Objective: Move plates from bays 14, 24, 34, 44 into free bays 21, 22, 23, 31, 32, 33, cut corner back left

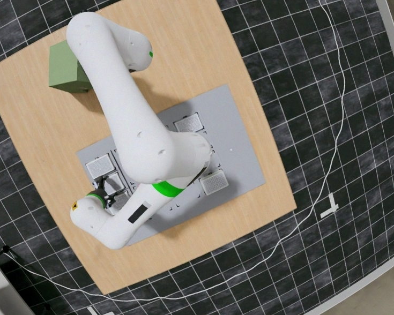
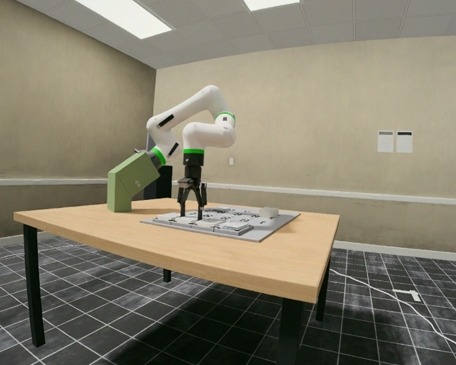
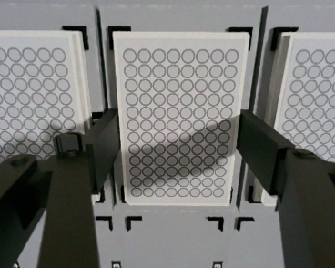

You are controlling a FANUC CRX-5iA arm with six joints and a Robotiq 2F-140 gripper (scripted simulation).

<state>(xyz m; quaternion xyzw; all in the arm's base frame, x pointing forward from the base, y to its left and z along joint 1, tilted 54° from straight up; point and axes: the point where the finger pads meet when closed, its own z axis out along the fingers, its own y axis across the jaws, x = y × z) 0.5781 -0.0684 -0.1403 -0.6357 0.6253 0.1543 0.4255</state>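
My hand is 46 cm to the right of the sealed plate, 19 cm past it and 4 cm above it. The rest, counted from my hand: white block 52 cm to the left, 12 cm ahead, 2 cm below.
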